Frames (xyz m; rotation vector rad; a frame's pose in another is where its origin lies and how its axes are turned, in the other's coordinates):
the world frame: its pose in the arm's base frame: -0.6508 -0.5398 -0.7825 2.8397 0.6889 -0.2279
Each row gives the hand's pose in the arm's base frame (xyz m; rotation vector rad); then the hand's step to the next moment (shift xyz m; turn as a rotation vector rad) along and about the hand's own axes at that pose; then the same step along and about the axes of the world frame.
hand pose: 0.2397 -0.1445 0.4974 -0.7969 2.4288 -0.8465
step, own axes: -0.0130 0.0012 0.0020 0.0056 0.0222 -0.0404
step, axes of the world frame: 0.0125 -0.0024 -0.0036 -0.0217 -0.0381 -0.0153
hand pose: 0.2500 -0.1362 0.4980 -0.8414 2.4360 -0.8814
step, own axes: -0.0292 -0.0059 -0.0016 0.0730 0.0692 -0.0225
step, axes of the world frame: 0.0251 -0.0018 -0.0160 -0.0716 -0.0544 0.0503
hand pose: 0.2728 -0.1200 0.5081 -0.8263 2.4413 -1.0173
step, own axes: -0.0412 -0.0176 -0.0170 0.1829 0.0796 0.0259
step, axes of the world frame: 0.0306 -0.0036 -0.0367 -0.1545 -0.0141 0.1281
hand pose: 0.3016 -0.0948 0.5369 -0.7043 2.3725 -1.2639
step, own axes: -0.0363 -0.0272 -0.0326 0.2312 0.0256 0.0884
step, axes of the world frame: 0.0213 -0.0096 -0.0508 -0.1907 0.0733 0.1421
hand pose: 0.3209 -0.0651 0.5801 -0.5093 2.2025 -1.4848
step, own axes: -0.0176 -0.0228 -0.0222 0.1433 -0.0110 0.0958
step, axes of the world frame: 0.0053 -0.0087 -0.0349 -0.1174 0.0943 0.0845
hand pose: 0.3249 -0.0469 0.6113 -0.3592 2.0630 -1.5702
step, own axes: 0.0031 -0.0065 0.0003 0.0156 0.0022 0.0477
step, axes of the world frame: -0.0054 0.0027 -0.0040 -0.0052 0.0437 0.0242
